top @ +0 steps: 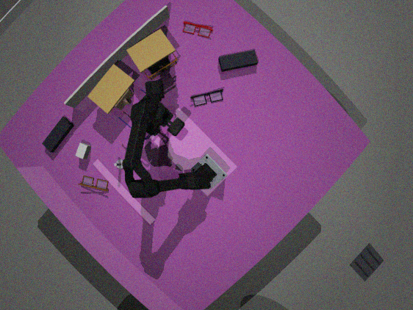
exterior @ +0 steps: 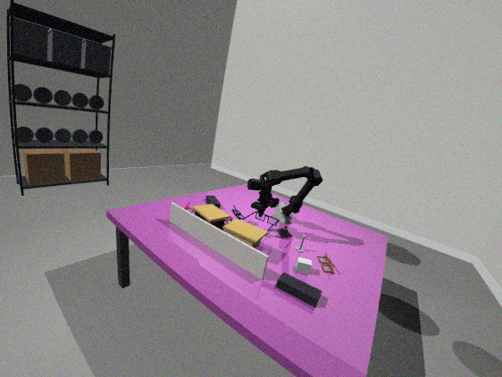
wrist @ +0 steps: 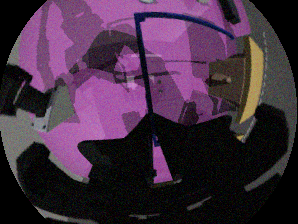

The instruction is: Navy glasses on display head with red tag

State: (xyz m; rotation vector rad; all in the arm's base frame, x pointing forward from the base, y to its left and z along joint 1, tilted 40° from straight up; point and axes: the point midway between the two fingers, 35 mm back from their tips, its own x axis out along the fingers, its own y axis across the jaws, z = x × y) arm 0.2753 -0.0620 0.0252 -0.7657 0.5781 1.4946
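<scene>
Right now the tan display head is 220 mm ahead of my gripper tip, 70 mm to the left of it and 20 mm below it. Also, from my gripper tip: white cube 350 mm to the left, 160 mm ahead, 50 mm below; small grey stand 270 mm to the left, 50 mm below, 10 mm ahead; white board 350 mm ahead, 40 mm to the right, 20 mm below.
</scene>
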